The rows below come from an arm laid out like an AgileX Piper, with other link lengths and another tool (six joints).
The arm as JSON. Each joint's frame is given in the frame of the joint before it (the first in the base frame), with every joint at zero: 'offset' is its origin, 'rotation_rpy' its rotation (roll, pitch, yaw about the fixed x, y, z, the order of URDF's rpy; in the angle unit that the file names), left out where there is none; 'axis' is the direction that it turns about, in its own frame. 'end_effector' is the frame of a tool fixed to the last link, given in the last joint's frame.
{
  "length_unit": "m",
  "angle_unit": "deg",
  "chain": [
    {
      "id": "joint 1",
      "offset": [
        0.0,
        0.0,
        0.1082
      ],
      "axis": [
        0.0,
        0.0,
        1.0
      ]
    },
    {
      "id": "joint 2",
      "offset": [
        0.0,
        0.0,
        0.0
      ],
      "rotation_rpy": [
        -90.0,
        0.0,
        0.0
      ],
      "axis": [
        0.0,
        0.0,
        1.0
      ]
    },
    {
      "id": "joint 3",
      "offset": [
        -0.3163,
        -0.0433,
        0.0
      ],
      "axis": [
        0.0,
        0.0,
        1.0
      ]
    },
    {
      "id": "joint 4",
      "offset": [
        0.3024,
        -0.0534,
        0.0
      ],
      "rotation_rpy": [
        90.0,
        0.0,
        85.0
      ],
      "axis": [
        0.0,
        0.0,
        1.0
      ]
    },
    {
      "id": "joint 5",
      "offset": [
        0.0,
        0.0,
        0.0
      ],
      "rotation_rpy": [
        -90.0,
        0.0,
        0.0
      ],
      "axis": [
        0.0,
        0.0,
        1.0
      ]
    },
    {
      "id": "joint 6",
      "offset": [
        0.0,
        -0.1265,
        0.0
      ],
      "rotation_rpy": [
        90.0,
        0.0,
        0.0
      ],
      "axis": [
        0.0,
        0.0,
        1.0
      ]
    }
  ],
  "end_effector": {
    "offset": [
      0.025,
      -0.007,
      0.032
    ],
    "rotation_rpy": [
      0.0,
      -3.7,
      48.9
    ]
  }
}
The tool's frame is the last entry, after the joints.
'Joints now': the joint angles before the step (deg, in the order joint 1, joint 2, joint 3, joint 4, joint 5, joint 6). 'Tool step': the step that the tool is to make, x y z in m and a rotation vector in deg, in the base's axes. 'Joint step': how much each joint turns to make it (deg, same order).
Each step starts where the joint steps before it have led.
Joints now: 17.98 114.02 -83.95 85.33 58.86 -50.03
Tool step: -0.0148 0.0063 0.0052 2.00 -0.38 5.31
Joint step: 0.57 0.00 -0.01 0.36 4.96 -1.57
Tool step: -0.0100 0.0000 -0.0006 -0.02 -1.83 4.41
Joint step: 0.13 0.01 0.02 -1.42 3.45 -2.27
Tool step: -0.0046 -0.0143 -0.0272 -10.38 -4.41 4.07
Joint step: 0.01 0.00 -0.01 -11.65 -1.24 -0.66
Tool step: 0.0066 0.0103 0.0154 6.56 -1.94 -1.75
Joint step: 0.11 0.00 -0.01 7.64 -0.26 -4.36
